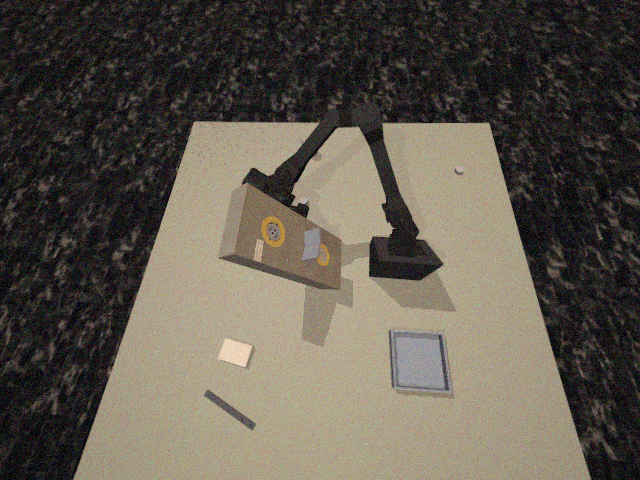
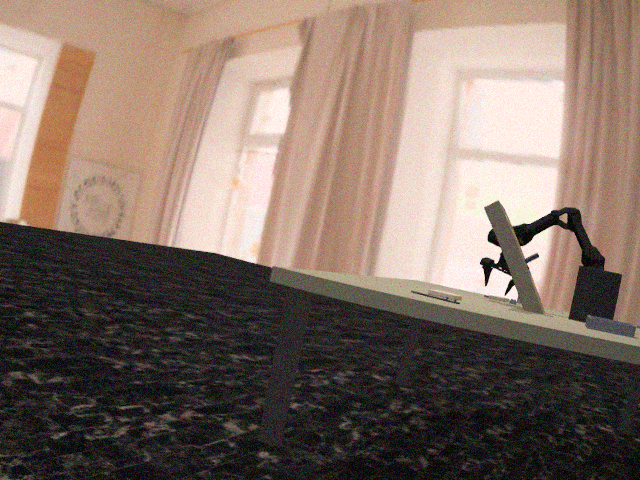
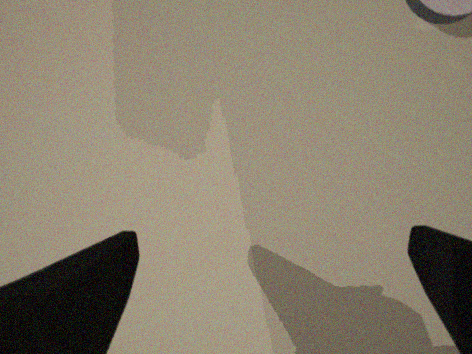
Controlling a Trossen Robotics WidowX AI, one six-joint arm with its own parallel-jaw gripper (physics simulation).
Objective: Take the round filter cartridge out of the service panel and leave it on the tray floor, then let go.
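The brown service panel (image 1: pixel 290 259) (image 2: pixel 512 250) leans on the table. The round grey filter cartridge (image 1: pixel 272 231) sits in a yellow ring on its left half. A blue-grey flap (image 1: pixel 311 244) partly covers a second yellow ring (image 1: pixel 324 257). The blue-grey tray (image 1: pixel 395 362) lies flat at the front right, with nothing in it. My gripper (image 1: pixel 277 190) (image 2: pixel 498 280) (image 3: pixel 273 242) is open and empty. It hangs behind the panel's top edge, fingers pointing down.
The arm's black base (image 1: pixel 404 259) stands right of the panel. A cream block (image 1: pixel 235 352) and a dark flat bar (image 1: pixel 230 410) lie at the front left of the table (image 1: pixel 318 443) (image 2: pixel 390 290). A small white disc (image 1: pixel 459 170) lies at the far right.
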